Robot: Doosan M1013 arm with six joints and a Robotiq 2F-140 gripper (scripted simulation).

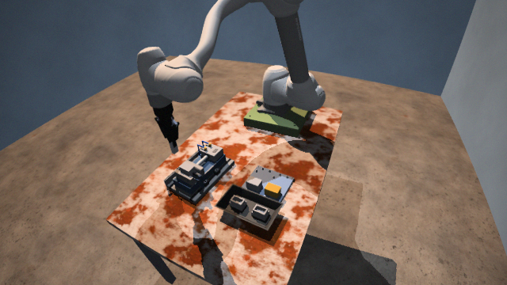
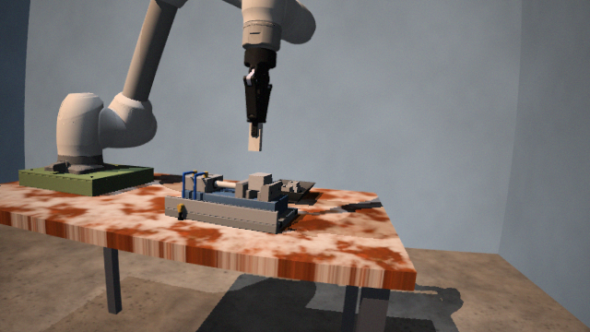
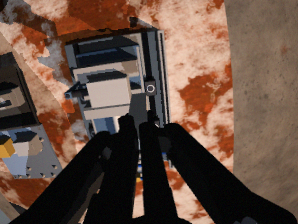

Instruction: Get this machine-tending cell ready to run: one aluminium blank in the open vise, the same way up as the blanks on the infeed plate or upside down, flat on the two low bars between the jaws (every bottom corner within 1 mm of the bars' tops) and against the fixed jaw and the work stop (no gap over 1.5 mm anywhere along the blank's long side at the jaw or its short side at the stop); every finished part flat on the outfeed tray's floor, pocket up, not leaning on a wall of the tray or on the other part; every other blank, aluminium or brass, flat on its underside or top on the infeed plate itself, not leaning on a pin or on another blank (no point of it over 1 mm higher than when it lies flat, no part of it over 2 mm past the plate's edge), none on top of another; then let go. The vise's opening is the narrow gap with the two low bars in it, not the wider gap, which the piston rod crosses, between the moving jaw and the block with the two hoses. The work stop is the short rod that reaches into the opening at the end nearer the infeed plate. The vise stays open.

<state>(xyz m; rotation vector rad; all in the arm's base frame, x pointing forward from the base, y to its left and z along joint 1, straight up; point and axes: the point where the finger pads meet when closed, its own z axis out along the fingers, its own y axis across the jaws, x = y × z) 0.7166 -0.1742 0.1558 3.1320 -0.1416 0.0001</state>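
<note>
Now: the piston rod 8 cm behind my hand, 6 cm to the left of it and 13 cm below it. Also, from my hand: infeed plate (14 cm behind, 37 cm to the left, 21 cm below); vise (7 cm behind, 6 cm to the left, 17 cm below); aluminium blank (10 cm behind, 32 cm to the left, 18 cm below).
</note>
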